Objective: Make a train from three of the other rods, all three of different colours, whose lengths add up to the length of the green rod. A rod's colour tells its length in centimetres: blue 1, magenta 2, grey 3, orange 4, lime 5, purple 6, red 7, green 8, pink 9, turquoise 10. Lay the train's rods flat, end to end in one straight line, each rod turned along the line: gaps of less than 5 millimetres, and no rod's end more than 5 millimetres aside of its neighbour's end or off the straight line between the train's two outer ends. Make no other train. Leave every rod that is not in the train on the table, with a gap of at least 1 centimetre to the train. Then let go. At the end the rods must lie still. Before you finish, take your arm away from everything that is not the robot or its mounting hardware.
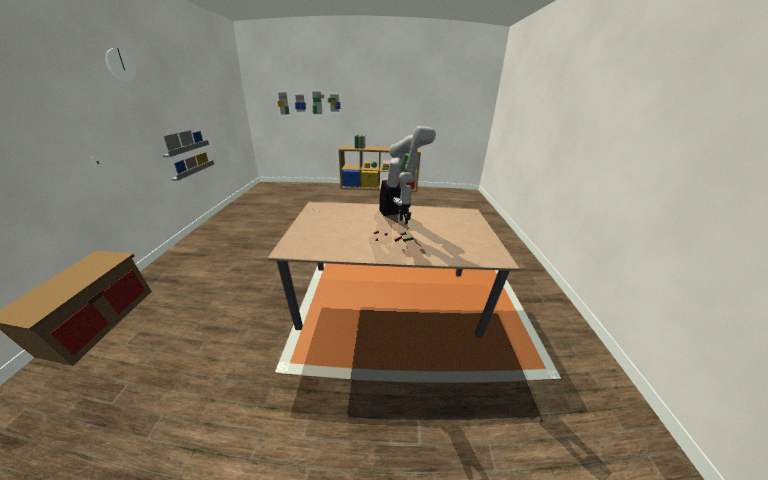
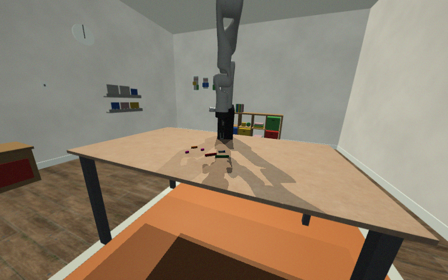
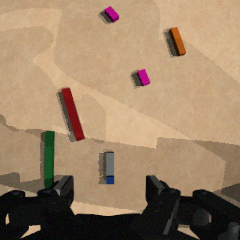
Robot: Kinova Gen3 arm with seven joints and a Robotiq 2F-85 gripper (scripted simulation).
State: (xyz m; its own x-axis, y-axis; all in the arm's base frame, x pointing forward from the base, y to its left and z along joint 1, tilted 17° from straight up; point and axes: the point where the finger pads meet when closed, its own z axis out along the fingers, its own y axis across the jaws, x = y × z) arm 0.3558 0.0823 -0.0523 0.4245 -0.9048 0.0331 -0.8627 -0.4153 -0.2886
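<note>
The orange rod is 19 cm to the right of my hand, 10 cm below it and 1 cm behind it. Also, from my hand: grey rod (10 cm below); then red rod (10 cm below, 7 cm ahead, 4 cm to the right); then blue rod (10 cm below, 2 cm to the left, 1 cm behind).
</note>
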